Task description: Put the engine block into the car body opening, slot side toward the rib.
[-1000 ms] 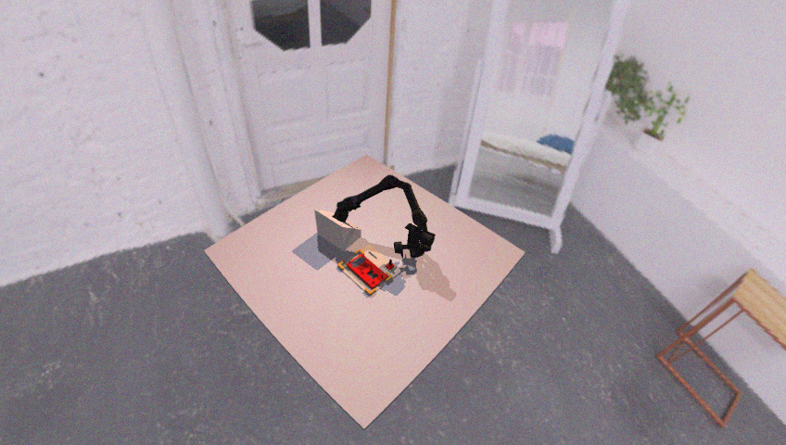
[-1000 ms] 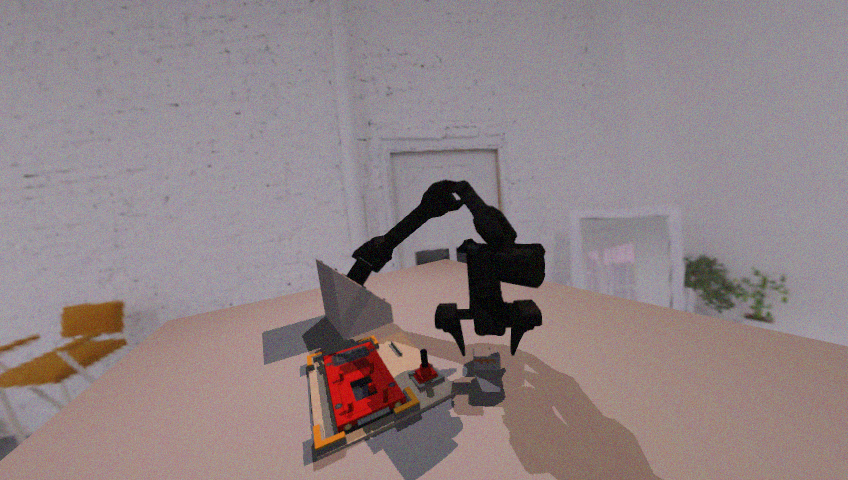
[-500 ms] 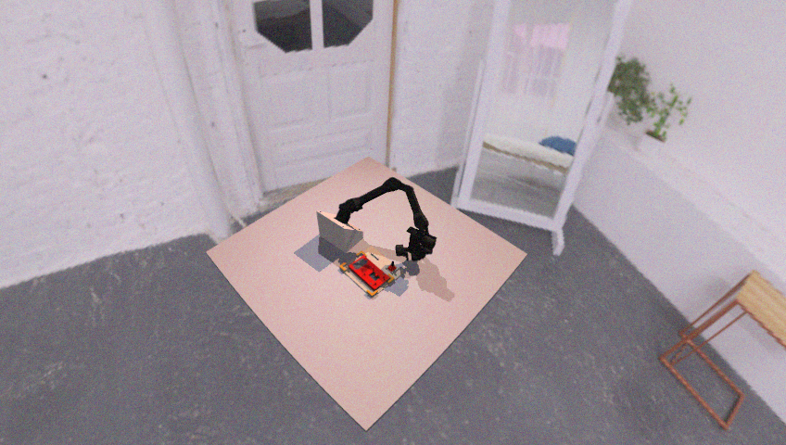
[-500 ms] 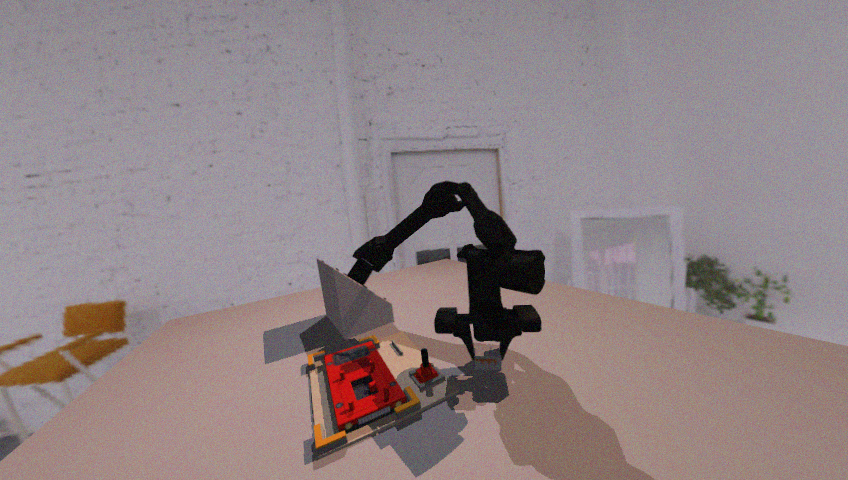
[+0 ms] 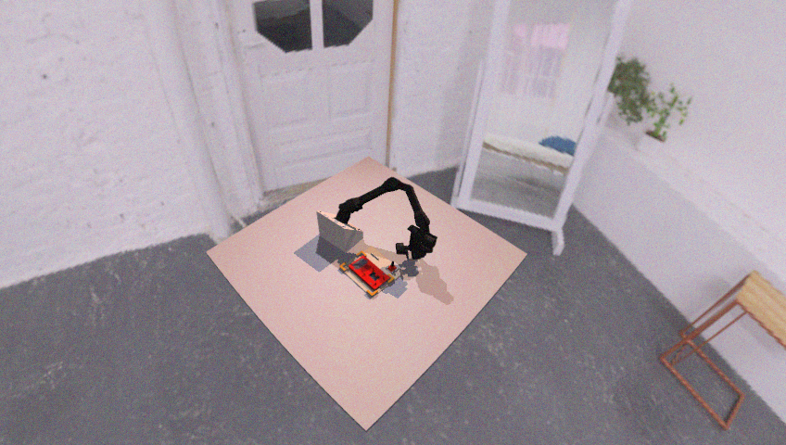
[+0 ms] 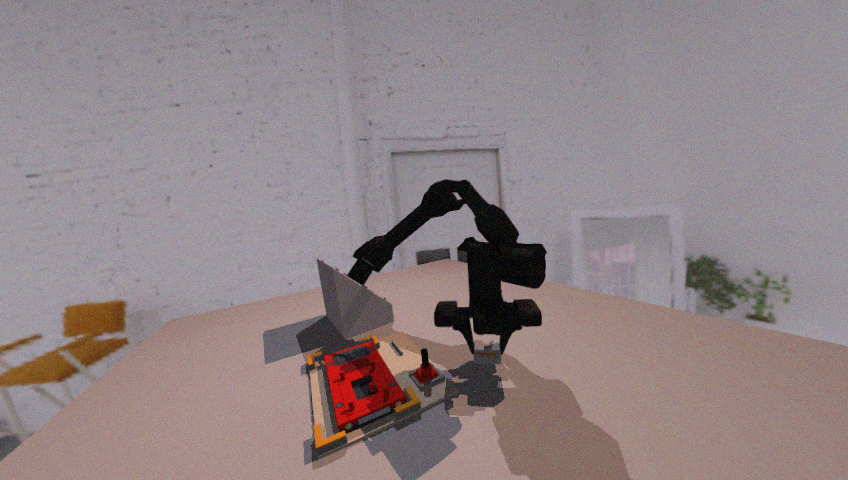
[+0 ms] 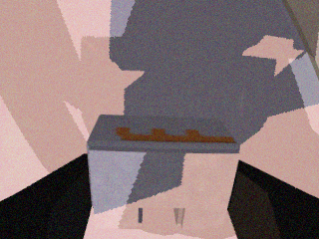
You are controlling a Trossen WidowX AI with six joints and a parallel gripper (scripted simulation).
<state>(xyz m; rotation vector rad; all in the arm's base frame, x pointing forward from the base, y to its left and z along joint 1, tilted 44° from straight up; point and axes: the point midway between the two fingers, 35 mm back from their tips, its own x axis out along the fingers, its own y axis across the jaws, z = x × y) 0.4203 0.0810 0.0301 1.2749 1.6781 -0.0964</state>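
Now: gripper tip 5 cm past the black peg, 11 cm to the left of it and 1 cm below it. From my gripper tip the other things lie so: engine block 1 cm above.
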